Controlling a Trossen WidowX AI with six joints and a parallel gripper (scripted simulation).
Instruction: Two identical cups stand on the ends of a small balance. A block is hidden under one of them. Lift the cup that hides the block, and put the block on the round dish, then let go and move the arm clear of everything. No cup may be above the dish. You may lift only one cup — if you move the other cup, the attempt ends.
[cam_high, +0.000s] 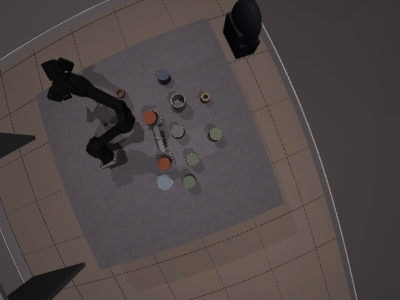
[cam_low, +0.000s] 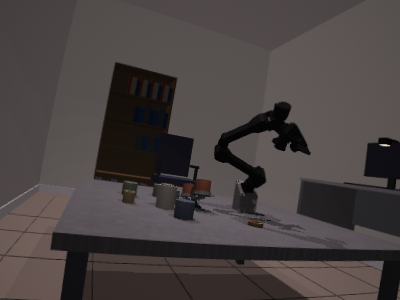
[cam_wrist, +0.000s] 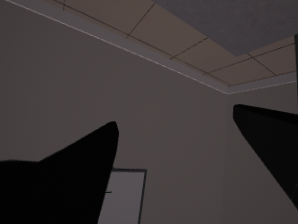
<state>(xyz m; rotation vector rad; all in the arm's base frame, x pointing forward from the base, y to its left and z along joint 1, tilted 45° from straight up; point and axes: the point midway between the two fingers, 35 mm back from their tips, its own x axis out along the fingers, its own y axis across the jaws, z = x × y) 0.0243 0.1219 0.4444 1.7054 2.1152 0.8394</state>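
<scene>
Right now the orange cup is 220 mm ahead of my gripper tip, 600 mm to the right of it and 270 mm below it. Also, from my gripper tip: balance: 250 mm ahead, 450 mm to the right, 290 mm below; then blue cylinder: 440 mm ahead, 150 mm to the right, 290 mm below; then beige cup: 450 mm ahead, 320 mm to the right, 290 mm below.
</scene>
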